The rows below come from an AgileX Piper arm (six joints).
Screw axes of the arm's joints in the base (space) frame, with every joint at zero. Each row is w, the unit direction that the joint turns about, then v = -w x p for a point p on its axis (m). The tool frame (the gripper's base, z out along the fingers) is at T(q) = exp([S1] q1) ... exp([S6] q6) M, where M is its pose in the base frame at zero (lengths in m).
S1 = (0, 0, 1, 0, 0, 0)
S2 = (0, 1, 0, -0.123, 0, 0)
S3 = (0, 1, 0, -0.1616, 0, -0.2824)
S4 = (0.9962, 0, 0.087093, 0, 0.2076, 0)
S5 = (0, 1, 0, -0.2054, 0, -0.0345)
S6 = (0.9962, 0, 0.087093, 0, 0.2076, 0)
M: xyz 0.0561 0 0.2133 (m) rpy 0 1.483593 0 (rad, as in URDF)
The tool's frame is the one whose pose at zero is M.
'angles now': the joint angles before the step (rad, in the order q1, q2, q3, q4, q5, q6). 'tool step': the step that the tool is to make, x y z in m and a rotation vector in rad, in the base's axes. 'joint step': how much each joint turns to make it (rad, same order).
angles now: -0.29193, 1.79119, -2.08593, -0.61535, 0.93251, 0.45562
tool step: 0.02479, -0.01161, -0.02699, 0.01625, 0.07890, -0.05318
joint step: 0.00000, 0.10654, -0.06415, -0.03638, 0.05847, 0.01908
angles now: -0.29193, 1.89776, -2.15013, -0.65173, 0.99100, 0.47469
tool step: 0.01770, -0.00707, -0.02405, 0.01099, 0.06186, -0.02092
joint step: -0.00001, 0.07252, -0.02747, -0.01552, 0.02450, 0.00388
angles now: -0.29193, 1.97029, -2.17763, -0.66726, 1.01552, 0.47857
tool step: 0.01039, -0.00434, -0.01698, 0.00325, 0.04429, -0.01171
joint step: 0.00000, 0.04393, -0.00937, -0.01323, 0.01225, 0.00147
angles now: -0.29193, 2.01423, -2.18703, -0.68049, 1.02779, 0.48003
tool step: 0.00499, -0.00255, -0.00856, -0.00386, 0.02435, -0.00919
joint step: 0.00012, 0.02365, -0.00682, -0.01358, 0.00819, 0.00175
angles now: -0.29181, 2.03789, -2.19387, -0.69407, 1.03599, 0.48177
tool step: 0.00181, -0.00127, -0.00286, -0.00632, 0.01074, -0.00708
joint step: 0.00038, 0.01062, -0.00604, -0.01146, 0.00624, 0.00159
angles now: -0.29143, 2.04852, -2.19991, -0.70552, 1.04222, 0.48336
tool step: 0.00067, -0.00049, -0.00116, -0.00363, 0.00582, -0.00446
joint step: 0.00056, 0.00471, -0.00310, -0.00670, 0.00461, 0.00102
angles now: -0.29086, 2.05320, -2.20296, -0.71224, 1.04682, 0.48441
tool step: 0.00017, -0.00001, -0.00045, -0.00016, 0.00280, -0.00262
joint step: 0.00059, 0.00175, -0.00152, -0.00204, 0.00371, 0.00071
